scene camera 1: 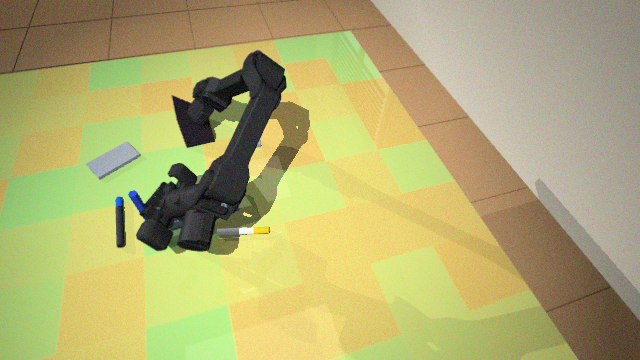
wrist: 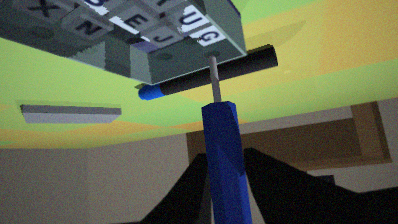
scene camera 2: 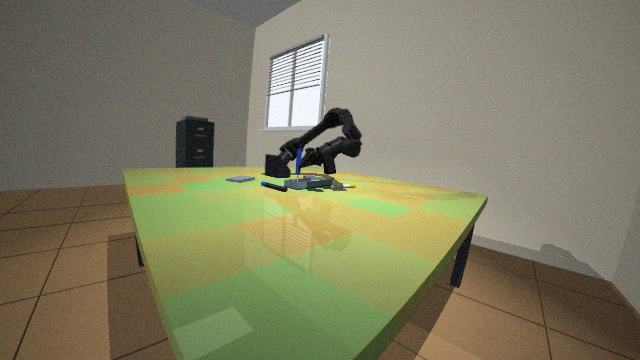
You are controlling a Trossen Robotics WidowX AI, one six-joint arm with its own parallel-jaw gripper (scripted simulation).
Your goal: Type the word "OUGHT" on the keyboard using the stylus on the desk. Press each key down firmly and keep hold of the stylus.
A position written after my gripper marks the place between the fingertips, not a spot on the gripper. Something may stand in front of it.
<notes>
I see my gripper (scene camera 1: 143, 210) and a flat grey slab (scene camera 1: 105, 164).
The flat grey slab is seen too in the wrist view (wrist: 34, 114). My gripper shows as well in the wrist view (wrist: 225, 159) and in scene camera 2 (scene camera 2: 298, 166).
</notes>
